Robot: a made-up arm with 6 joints. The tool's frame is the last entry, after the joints.
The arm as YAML. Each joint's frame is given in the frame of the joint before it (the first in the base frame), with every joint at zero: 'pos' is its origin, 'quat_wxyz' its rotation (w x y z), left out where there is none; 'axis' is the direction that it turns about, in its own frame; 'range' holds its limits. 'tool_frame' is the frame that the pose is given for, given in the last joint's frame.
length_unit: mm
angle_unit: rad
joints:
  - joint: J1
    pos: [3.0, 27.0, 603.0]
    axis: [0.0, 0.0, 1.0]
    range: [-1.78, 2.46]
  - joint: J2
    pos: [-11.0, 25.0, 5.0]
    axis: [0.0, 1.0, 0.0]
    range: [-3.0, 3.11]
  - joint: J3
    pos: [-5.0, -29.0, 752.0]
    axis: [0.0, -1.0, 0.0]
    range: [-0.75, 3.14]
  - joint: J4
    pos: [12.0, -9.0, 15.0]
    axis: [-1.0, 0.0, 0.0]
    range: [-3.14, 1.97]
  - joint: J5
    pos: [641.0, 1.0, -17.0]
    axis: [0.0, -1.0, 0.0]
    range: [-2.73, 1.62]
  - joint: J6
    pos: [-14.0, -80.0, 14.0]
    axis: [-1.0, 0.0, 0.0]
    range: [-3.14, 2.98]
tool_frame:
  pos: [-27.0, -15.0, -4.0]
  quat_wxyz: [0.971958, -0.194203, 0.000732, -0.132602]
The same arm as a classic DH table. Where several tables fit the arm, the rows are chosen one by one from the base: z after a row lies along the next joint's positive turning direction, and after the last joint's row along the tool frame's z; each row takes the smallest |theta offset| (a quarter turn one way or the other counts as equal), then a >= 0, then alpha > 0; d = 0 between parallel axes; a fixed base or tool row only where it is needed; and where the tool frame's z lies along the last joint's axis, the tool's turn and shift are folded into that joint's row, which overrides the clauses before.
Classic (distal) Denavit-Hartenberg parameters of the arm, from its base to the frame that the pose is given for. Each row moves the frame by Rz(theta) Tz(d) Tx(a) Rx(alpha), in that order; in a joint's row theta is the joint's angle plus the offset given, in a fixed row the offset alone. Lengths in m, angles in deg.
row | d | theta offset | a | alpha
base (fixed) | 0 | 83.66 | 0.0272 | 0
J1 | 0.608 | -83.66 | -0.011 | -90
J2 | 0 | 89.62 | -0.752 | 180
J3 | 0.013 | -0.38 | -0.015 | 90
J4 | -0.653 | 0 | 0.017 | -90
J5 | 0.079 | 0 | -0.014 | 90
J6 | 0.0405 | -67.8 | -0.0124 | 93.03
tool (fixed) | -0.0094 | -104.94 | 0 | 0
Joint limits (deg, base to tool): -101.99..140.95 -171.89..178.19 -42.97..179.91 -179.91..112.87 -156.42..92.82 -179.91..170.74

